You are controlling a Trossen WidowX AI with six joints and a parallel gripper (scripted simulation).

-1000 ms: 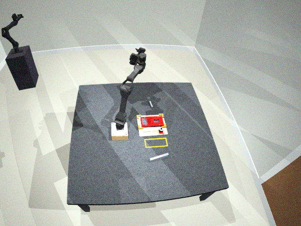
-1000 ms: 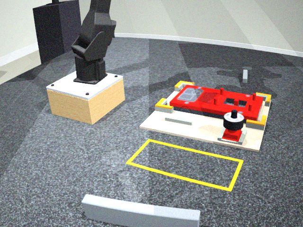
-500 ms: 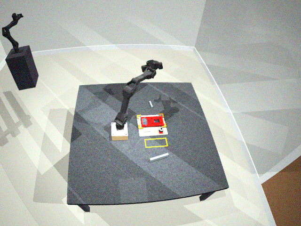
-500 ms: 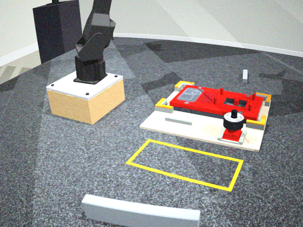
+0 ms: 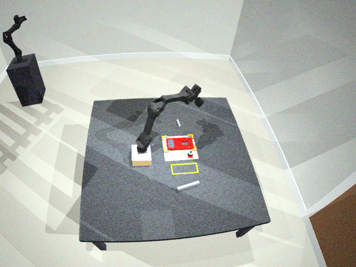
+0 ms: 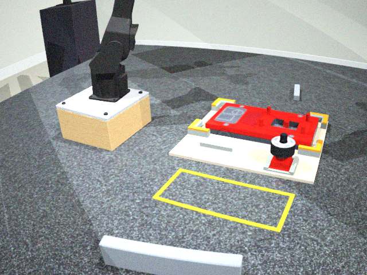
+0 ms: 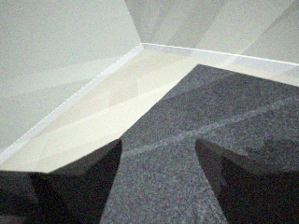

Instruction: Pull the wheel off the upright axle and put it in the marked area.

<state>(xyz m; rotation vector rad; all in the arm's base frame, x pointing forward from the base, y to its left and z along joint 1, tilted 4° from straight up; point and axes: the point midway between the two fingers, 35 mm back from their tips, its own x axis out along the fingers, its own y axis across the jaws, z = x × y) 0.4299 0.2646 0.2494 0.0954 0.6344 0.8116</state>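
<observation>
Now: the black wheel 36 cm to the right of my gripper tip, 23 cm below it and 11 cm behind it. From my gripper tip the other things lie so: small grey block 27 cm below, 11 cm behind, 3 cm to the right; then grey bar 61 cm to the right, 25 cm below, 20 cm behind; then upright axle 37 cm to the right, 24 cm below, 11 cm behind.
</observation>
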